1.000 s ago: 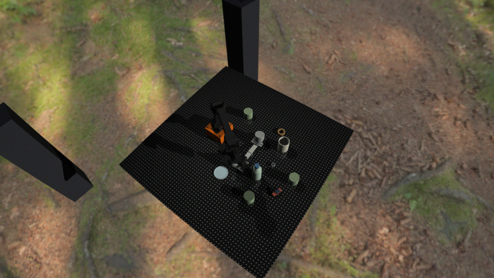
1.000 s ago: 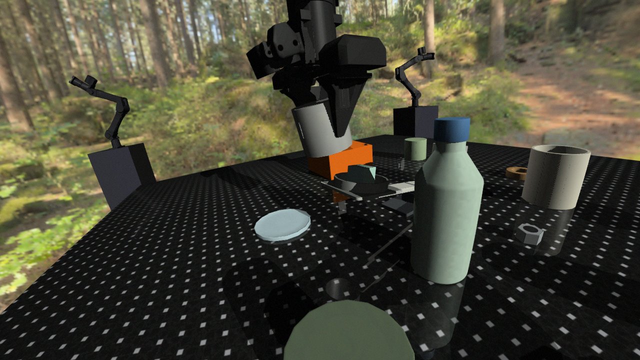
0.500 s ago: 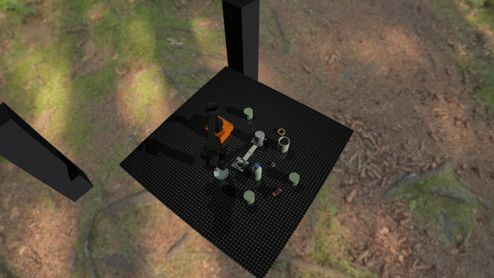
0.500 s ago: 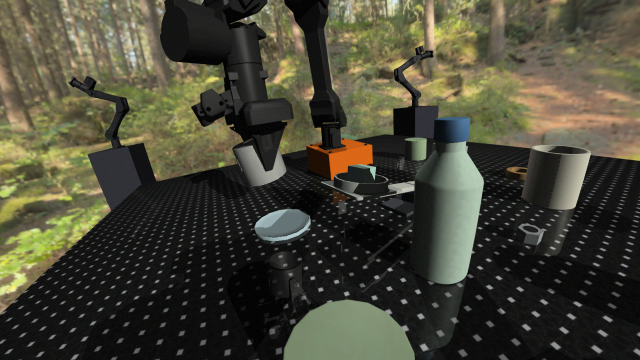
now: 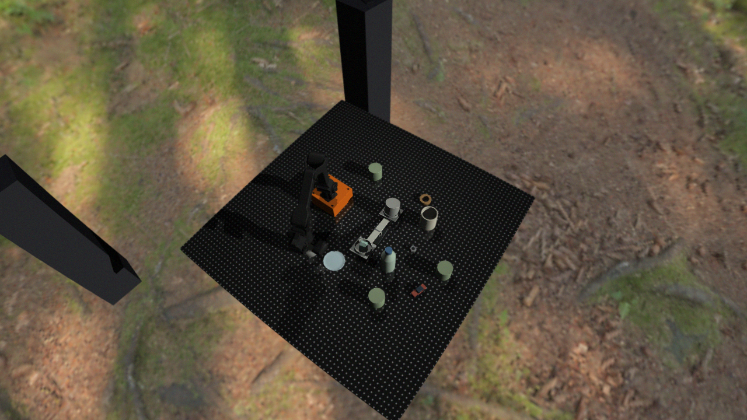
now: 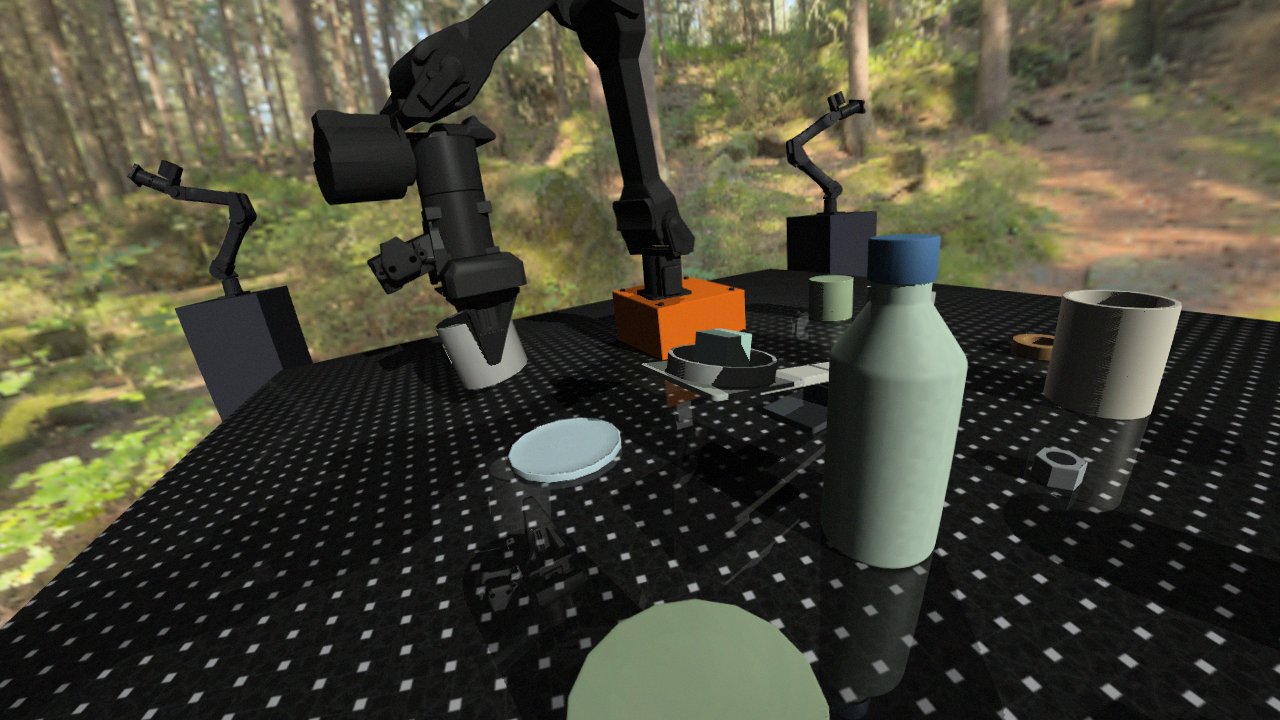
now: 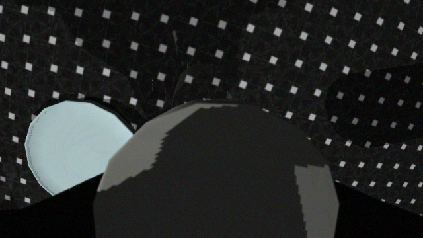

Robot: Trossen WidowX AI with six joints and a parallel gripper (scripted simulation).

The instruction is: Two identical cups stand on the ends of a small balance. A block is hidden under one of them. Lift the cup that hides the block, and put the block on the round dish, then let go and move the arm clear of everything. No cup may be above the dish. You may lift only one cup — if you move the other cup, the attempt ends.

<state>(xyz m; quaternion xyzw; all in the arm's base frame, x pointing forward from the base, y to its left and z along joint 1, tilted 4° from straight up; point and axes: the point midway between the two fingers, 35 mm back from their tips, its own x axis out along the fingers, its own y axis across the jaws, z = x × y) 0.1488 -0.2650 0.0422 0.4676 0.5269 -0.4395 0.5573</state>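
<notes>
Now: gripper tip 170 mm to the right of the pale green block, 170 mm short of it and 10 mm below it. From my gripper tip the other things lie so: round pale blue dish (90 mm ahead, 70 mm below, 50 mm to the left); then red thing (480 mm ahead, 200 mm to the left, 60 mm below); then metal nut (340 mm to the left, 330 mm ahead, 70 mm below).
</notes>
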